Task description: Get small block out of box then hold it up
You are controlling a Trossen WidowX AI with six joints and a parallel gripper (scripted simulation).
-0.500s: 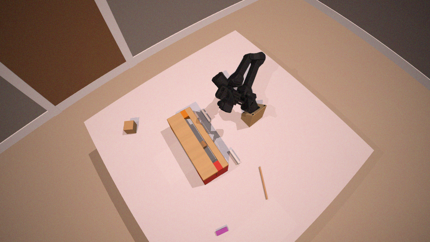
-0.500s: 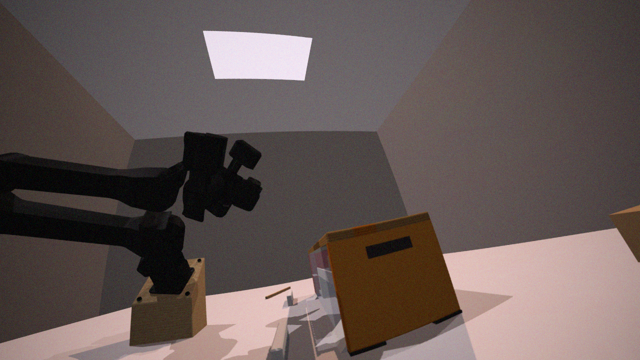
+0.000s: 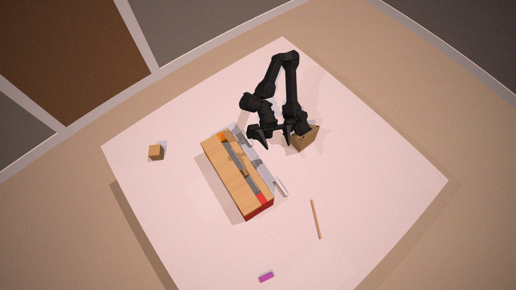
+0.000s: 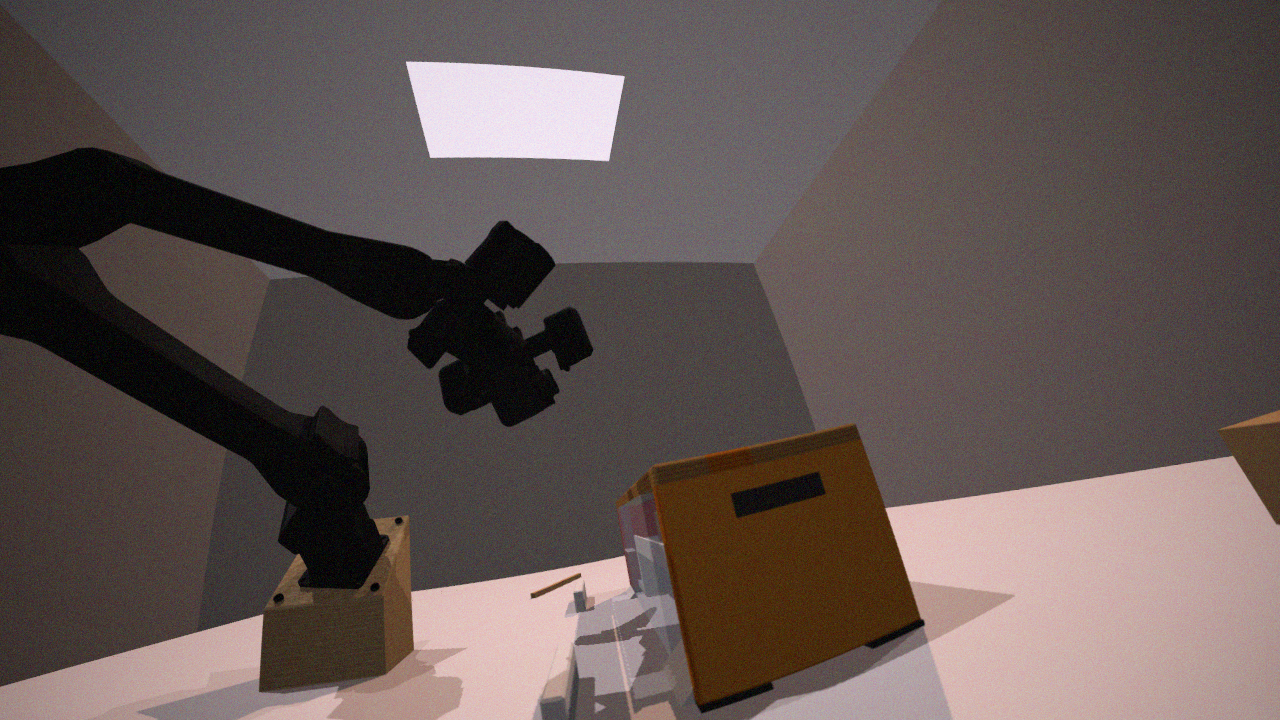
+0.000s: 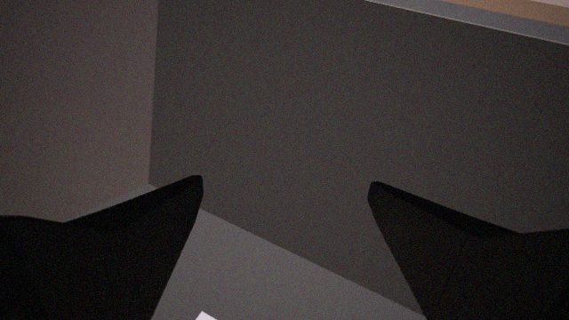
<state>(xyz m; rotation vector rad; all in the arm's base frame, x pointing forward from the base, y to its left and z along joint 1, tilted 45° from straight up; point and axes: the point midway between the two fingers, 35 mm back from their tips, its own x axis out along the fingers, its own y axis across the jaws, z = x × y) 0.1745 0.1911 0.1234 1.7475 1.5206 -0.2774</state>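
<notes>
The block lies 130 mm ahead of my gripper tip, 60 mm to the right of it and 210 mm below it. Round my gripper tip: thin wooden stick 40 mm behind, 270 mm to the left, 300 mm below; wooden box 120 mm ahead, 80 mm to the right, 240 mm below.
</notes>
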